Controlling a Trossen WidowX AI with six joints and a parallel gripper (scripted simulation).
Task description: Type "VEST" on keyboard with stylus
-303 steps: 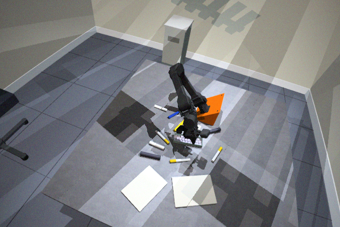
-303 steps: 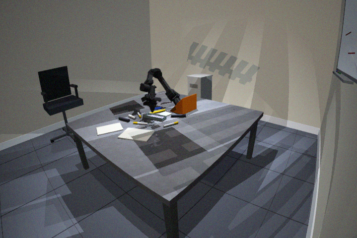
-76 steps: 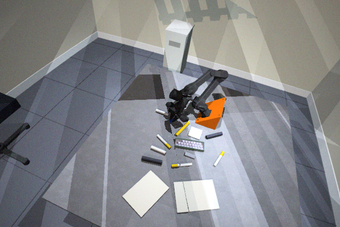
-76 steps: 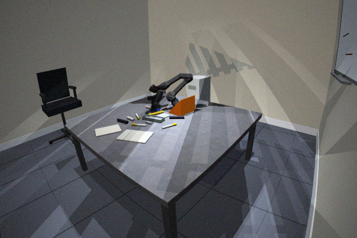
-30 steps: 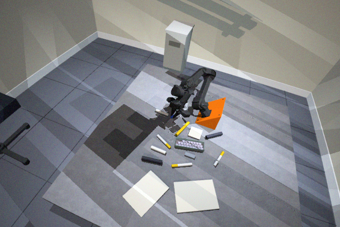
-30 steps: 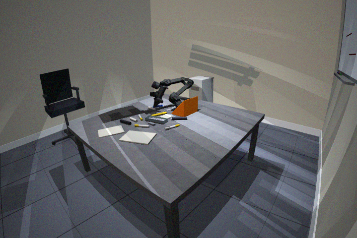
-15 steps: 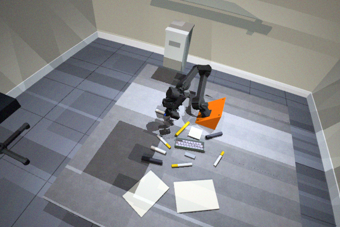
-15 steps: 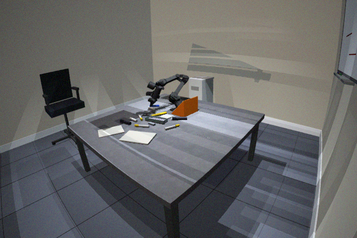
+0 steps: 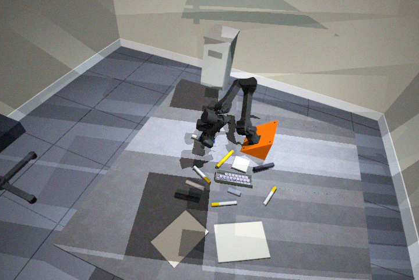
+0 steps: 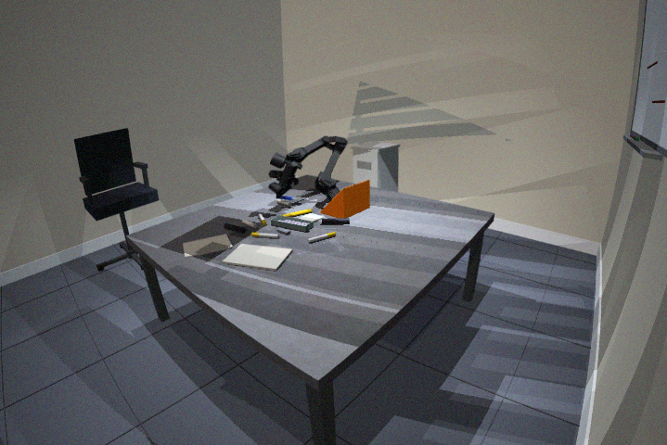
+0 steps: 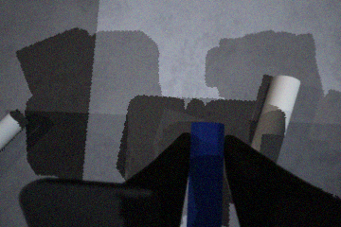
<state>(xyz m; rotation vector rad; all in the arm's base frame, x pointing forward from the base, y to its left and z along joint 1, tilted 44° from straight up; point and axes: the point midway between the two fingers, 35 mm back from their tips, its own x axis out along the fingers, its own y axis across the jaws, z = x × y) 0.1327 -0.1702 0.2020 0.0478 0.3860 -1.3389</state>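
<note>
Right now the blue stylus is 2 cm behind my gripper tip and 7 cm to the left of it. Round my gripper tip: grey block (19 cm ahead, 27 cm to the left, 5 cm below); white pad (1 cm ahead, 25 cm to the left, 5 cm below).
</note>
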